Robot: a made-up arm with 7 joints. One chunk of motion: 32 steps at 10 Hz.
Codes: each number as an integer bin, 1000 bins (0 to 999) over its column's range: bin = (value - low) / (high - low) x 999, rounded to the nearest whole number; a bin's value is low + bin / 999 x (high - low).
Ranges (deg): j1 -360..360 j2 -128.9..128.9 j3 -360..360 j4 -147.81..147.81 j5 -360..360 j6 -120.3..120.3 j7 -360..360
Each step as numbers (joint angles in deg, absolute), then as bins.
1 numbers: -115.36 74.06 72.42 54.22 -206.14 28.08 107.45
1 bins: 339 786 600 683 213 616 649
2 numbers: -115.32 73.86 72.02 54.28 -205.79 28.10 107.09
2 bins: 339 786 599 683 214 616 648
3 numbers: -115.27 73.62 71.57 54.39 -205.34 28.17 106.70
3 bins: 340 785 599 683 215 616 648
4 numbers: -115.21 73.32 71.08 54.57 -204.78 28.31 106.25
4 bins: 340 784 598 684 215 617 647
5 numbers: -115.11 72.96 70.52 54.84 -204.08 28.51 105.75
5 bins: 340 782 597 685 216 618 646
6 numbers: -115.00 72.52 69.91 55.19 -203.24 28.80 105.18
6 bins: 340 781 597 686 218 619 645
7 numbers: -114.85 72.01 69.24 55.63 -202.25 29.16 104.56
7 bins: 340 779 596 687 219 621 645
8 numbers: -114.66 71.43 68.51 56.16 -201.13 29.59 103.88
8 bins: 340 776 595 689 220 622 644
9 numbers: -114.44 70.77 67.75 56.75 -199.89 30.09 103.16
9 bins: 341 774 594 691 222 624 643
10 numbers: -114.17 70.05 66.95 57.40 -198.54 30.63 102.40
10 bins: 341 771 592 693 224 627 642
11 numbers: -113.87 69.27 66.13 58.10 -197.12 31.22 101.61
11 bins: 342 768 591 696 226 629 640
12 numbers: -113.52 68.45 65.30 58.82 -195.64 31.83 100.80
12 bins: 342 765 590 698 228 632 639
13 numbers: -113.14 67.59 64.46 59.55 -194.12 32.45 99.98
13 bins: 343 761 589 701 230 634 638
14 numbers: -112.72 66.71 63.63 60.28 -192.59 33.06 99.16
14 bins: 343 758 588 703 232 637 637
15 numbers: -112.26 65.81 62.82 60.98 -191.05 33.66 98.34
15 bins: 344 755 587 706 234 639 636
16 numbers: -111.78 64.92 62.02 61.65 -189.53 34.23 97.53
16 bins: 344 751 586 708 237 642 635
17 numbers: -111.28 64.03 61.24 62.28 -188.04 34.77 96.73
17 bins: 345 748 584 710 239 644 634
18 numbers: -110.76 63.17 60.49 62.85 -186.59 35.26 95.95
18 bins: 346 744 583 712 241 646 633
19 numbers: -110.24 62.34 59.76 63.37 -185.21 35.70 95.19
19 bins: 347 741 582 714 243 648 632
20 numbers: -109.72 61.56 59.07 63.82 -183.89 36.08 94.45
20 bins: 347 738 581 715 244 649 631
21 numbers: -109.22 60.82 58.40 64.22 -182.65 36.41 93.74
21 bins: 348 735 581 717 246 651 630
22 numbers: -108.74 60.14 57.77 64.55 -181.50 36.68 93.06
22 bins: 349 733 580 718 248 652 629
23 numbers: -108.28 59.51 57.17 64.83 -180.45 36.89 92.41
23 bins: 349 730 579 719 249 653 628
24 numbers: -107.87 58.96 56.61 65.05 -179.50 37.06 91.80
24 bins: 350 728 578 719 250 653 627
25 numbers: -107.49 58.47 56.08 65.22 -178.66 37.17 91.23
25 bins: 350 726 577 720 252 654 626
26 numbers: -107.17 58.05 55.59 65.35 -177.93 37.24 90.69
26 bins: 351 724 577 720 253 654 625
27 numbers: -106.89 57.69 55.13 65.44 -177.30 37.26 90.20
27 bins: 351 723 576 721 253 654 625
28 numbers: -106.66 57.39 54.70 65.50 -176.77 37.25 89.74
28 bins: 352 722 575 721 254 654 624
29 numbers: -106.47 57.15 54.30 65.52 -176.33 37.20 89.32
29 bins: 352 721 575 721 255 654 623
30 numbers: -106.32 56.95 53.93 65.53 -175.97 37.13 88.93
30 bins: 352 720 574 721 255 654 623
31 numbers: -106.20 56.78 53.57 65.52 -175.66 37.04 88.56
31 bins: 352 720 574 721 256 653 622
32 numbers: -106.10 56.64 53.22 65.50 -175.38 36.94 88.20
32 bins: 352 719 573 721 256 653 622
